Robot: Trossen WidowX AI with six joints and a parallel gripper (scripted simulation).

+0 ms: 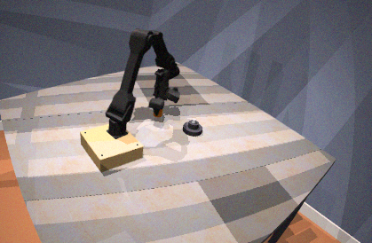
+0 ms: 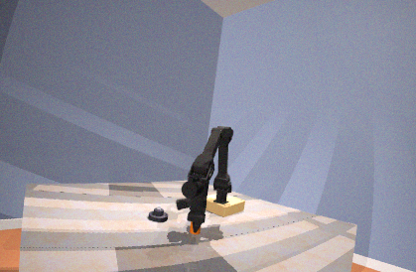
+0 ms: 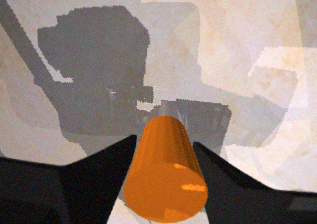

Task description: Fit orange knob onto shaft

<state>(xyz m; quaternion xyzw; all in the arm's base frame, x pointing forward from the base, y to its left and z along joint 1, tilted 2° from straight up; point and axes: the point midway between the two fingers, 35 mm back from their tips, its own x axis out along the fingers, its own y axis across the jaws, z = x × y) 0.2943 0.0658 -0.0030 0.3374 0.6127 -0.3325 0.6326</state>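
My gripper tip is now 3 cm below the orange knob. From my gripper tip the other things lie so: round pedestal 3 cm ahead, 18 cm to the right, 2 cm above.
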